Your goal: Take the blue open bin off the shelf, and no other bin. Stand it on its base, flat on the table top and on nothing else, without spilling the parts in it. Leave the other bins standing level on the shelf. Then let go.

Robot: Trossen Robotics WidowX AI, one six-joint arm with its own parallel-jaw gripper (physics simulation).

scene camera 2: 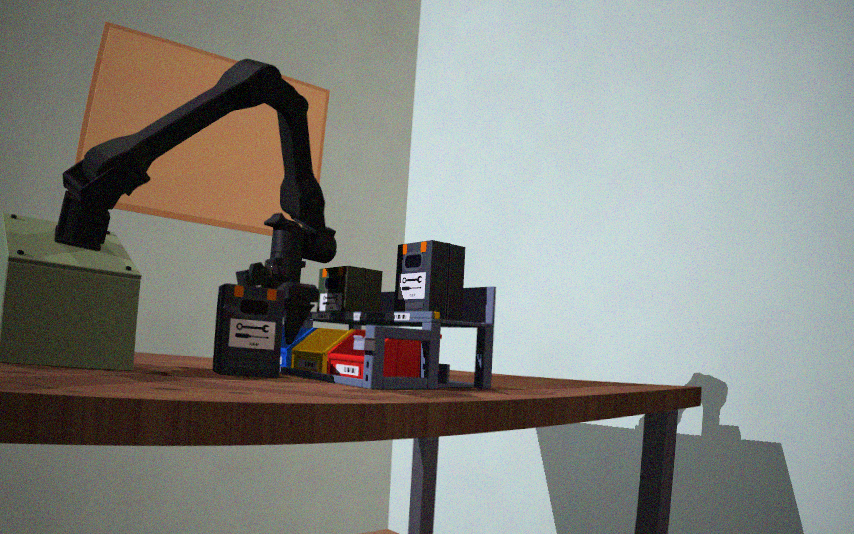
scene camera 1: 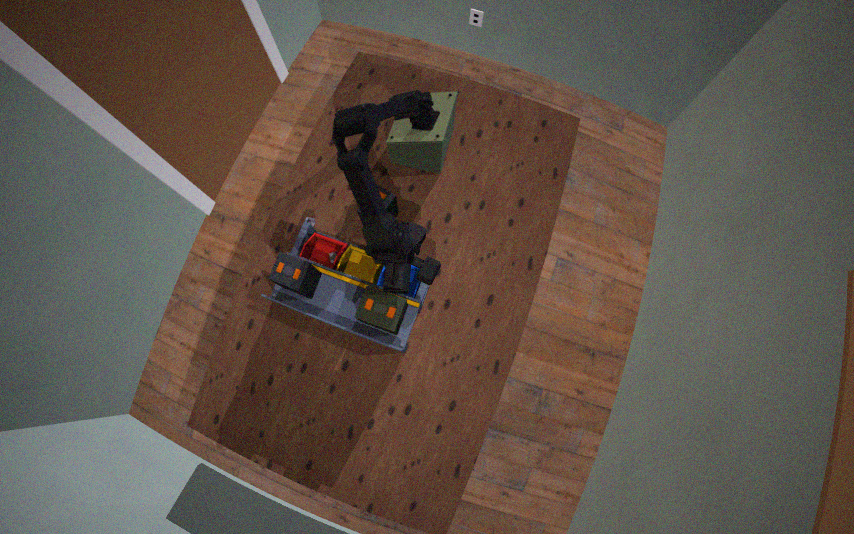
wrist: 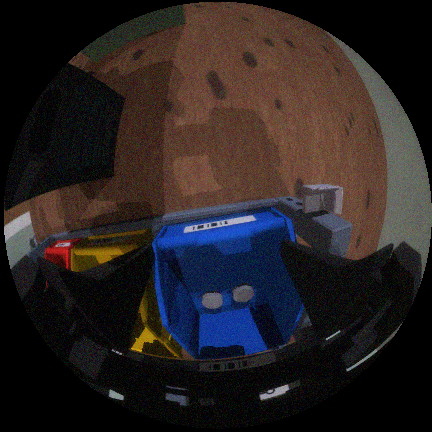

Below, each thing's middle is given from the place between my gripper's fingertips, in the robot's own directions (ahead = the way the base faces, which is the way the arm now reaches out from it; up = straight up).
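Labels:
The blue open bin [wrist: 191, 257] is 5 cm ahead of my hand, 1 cm to the left of it and 1 cm below it. Counting from my hand again, I find the yellow bin [scene camera 2: 311, 354] 11 cm to the right, 6 cm ahead and 1 cm below, while the red bin [scene camera 2: 401, 357] sits 22 cm to the right of my hand, 7 cm ahead of it and 1 cm below it. As for the black case [scene camera 2: 248, 333], it is 11 cm behind my hand, 12 cm to the right of it and 2 cm above it.

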